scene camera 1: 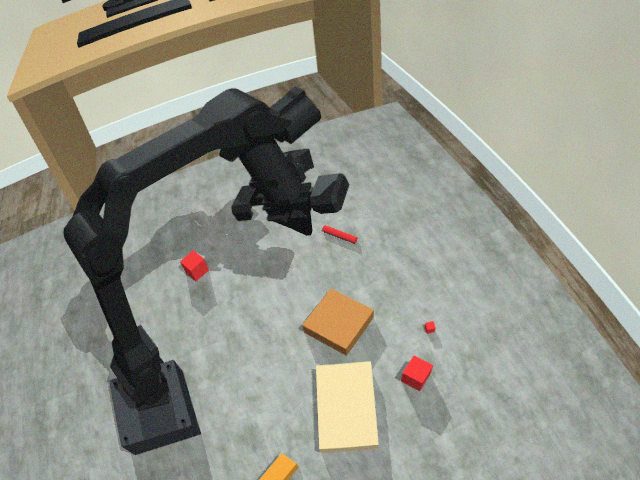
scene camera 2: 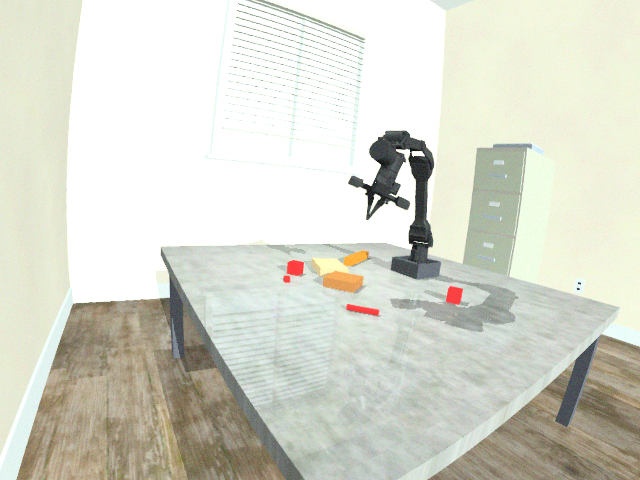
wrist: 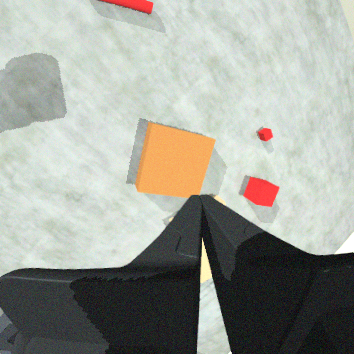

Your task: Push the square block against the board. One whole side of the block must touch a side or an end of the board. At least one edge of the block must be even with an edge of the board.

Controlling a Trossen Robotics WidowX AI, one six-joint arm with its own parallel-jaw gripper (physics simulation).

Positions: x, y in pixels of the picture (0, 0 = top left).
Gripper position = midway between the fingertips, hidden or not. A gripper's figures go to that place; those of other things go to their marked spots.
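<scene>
There's my gripper (scene camera 1: 309, 233), 0.77 m from the lens. A board (scene camera 1: 346, 408) is 0.80 m from the lens, and a square block (scene camera 1: 338, 321) is 0.88 m from the lens.
</scene>
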